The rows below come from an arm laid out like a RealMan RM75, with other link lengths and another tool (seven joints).
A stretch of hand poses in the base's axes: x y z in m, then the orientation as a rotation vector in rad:
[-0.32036, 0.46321, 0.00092, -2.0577, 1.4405, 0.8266]
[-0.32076, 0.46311, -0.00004, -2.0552, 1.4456, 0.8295]
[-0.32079, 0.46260, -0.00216, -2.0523, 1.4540, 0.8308]
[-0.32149, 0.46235, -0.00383, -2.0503, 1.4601, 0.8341]
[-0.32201, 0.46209, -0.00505, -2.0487, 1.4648, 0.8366]
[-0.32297, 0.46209, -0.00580, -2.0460, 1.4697, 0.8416]
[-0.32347, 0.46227, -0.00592, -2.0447, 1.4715, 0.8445]
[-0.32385, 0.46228, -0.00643, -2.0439, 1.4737, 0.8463]
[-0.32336, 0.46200, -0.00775, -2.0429, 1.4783, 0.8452]
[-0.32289, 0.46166, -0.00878, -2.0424, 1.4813, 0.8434]
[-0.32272, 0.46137, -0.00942, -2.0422, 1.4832, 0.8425]
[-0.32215, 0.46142, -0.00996, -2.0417, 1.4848, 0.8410]
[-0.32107, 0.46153, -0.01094, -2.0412, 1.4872, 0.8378]
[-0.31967, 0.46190, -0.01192, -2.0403, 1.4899, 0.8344]
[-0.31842, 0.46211, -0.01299, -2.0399, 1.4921, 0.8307]
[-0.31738, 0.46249, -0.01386, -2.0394, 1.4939, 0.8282]
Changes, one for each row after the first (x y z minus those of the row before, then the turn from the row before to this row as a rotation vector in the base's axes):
[-0.00040, -0.00010, -0.00096, -0.0007, 0.0039, -0.0028]
[-0.00003, -0.00051, -0.00212, -0.0026, 0.0041, -0.0048]
[-0.00070, -0.00025, -0.00167, -0.0015, 0.0046, -0.0028]
[-0.00052, -0.00026, -0.00122, -0.0012, 0.0035, -0.0022]
[-0.00096, 0.00000, -0.00075, -0.0001, 0.0052, -0.0023]
[-0.00050, 0.00018, -0.00012, 0.0004, 0.0026, -0.0007]
[-0.00038, 0.00001, -0.00051, -0.0004, 0.0021, -0.0009]
[0.00049, -0.00028, -0.00132, -0.0022, 0.0011, -0.0027]
[0.00047, -0.00034, -0.00103, -0.0018, 0.0000, -0.0020]
[0.00017, -0.00029, -0.00064, -0.0011, 0.0002, -0.0011]
[0.00057, 0.00005, -0.00054, -0.0009, -0.0004, -0.0013]
[0.00108, 0.00011, -0.00098, -0.0017, -0.0012, -0.0021]
[0.00140, 0.00037, -0.00098, -0.0016, -0.0013, -0.0025]
[0.00125, 0.00021, -0.00107, -0.0017, -0.0016, -0.0021]
[0.00104, 0.00038, -0.00087, -0.0012, -0.0010, -0.0017]

